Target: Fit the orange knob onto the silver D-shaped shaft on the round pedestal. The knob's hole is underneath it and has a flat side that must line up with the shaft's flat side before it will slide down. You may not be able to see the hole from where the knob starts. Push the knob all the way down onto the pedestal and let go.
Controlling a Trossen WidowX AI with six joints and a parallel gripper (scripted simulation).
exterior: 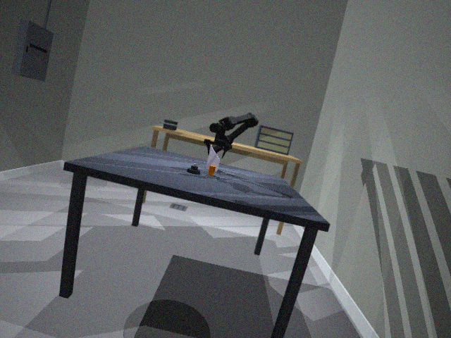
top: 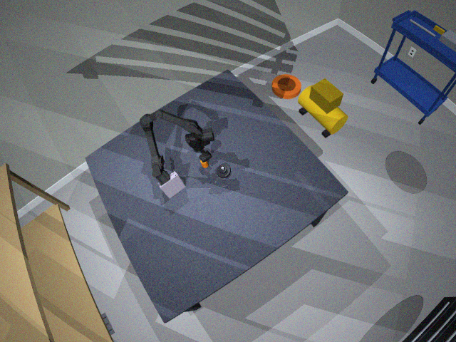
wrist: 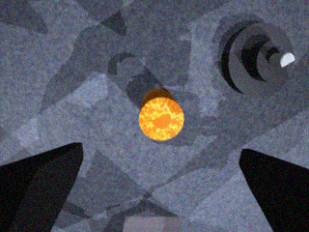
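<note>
My gripper tip is 8 cm above the orange knob. Also, from my gripper tip: round dark pedestal: 7 cm ahead, 11 cm to the right, 9 cm below.
</note>
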